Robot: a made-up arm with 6 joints.
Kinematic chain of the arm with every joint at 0, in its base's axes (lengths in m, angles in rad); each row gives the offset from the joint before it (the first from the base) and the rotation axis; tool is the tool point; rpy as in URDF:
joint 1: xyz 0 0 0.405 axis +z
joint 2: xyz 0 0 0 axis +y
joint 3: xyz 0.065 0 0.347 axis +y
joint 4: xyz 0.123 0 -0.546 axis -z
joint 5: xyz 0 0 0 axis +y
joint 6: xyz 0.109 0 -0.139 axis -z
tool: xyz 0 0 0 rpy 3.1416 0 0
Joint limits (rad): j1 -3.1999..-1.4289 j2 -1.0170..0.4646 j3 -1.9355..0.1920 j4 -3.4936..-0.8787 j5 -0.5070..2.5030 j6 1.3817..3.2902
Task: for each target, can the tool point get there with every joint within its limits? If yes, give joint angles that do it. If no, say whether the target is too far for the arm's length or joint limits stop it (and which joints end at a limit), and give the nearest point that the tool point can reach.
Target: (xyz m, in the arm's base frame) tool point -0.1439 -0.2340 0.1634
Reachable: yes | joints -2.4134 -0.4594 -0.0314 -2.3673 -0.0278 2.0343
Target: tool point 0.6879 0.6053 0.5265
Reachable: no: joint limits stop it (at a limit: joint 2, joint 3, joint 5) | nearest point 0.1450 0.1275 0.2236 | short by 0.784 m
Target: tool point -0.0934 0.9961 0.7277
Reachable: no: joint limits stop it (at a limit: joint 2, joint 3, joint 5) | nearest point -0.0425 0.4532 1.1884 | short by 0.714 m
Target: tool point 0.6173 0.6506 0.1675
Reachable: no: joint limits stop it (at a limit: joint 2, joint 3) | nearest point 0.1369 0.1443 0.1763 | short by 0.698 m
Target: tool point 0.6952 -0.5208 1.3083
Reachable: no: too far | nearest point 0.2314 -0.4888 1.1652 | short by 0.486 m
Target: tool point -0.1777 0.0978 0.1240
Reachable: yes | joints -2.7584 0.1115 -0.0231 -1.3013 1.8406 2.1889
